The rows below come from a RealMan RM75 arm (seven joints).
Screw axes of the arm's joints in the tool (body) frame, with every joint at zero. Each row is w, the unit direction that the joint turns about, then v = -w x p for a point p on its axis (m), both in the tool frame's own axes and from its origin. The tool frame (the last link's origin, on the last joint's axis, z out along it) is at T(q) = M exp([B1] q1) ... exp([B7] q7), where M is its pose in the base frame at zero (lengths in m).
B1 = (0, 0, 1, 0.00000, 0.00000, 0.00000)
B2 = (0, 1, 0, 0.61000, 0.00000, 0.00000)
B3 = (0, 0, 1, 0.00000, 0.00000, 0.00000)
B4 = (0, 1, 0, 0.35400, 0.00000, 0.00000)
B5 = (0, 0, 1, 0.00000, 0.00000, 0.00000)
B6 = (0, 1, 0, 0.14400, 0.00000, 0.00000)
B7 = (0, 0, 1, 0.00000, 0.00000, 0.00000)
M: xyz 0.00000 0.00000 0.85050 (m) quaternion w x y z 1 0 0 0
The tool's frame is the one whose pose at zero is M.
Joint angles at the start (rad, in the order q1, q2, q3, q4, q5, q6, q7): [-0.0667 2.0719 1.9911 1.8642 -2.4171 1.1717 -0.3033]
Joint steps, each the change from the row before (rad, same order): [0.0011 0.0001 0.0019 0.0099 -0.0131 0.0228 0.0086]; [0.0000 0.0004 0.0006 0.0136 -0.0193 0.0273 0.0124]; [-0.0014 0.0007 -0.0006 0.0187 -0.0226 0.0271 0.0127]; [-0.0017 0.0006 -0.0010 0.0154 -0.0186 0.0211 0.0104]
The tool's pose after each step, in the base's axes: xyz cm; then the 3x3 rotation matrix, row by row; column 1 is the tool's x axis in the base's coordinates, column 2 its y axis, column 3 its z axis. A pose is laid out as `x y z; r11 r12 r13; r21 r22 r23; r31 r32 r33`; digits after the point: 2 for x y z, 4 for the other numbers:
27.62 27.48 13.98; 0.4268 -0.8175 0.3868; -0.6760 -0.0042 0.7369; -0.6007 -0.5760 -0.5544
27.60 27.22 13.99; 0.4204 -0.8128 0.4033; -0.6907 0.0015 0.7231; -0.5883 -0.5826 -0.5608
27.52 26.92 14.06; 0.4170 -0.8052 0.4215; -0.7036 0.0076 0.7106; -0.5754 -0.5929 -0.5634
27.47 26.67 14.13; 0.4138 -0.7987 0.4368; -0.7134 0.0135 0.7006; -0.5655 -0.6016 -0.5643

